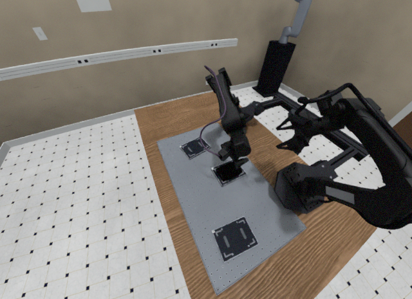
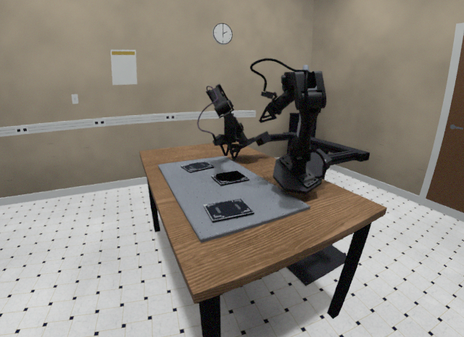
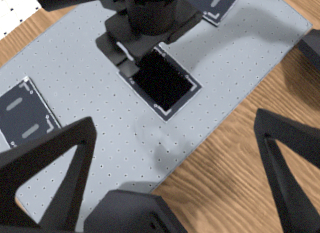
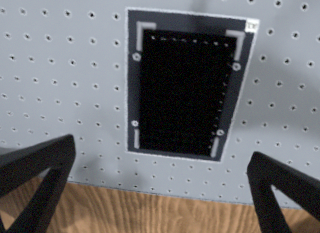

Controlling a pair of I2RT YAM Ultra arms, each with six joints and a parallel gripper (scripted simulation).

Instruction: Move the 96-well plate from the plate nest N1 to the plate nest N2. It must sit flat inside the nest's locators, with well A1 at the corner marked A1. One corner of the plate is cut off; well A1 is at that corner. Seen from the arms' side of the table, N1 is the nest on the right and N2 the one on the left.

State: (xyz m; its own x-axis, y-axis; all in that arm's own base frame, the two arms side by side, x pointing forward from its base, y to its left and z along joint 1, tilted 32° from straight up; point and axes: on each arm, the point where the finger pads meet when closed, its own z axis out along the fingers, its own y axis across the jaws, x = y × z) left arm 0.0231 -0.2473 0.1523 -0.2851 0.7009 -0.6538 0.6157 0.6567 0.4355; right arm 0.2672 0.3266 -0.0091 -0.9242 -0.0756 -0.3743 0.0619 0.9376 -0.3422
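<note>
Now: left hand 30 cm above the black 96-well plate, 12 cm short of it and 9 cm to the left of it.
</note>
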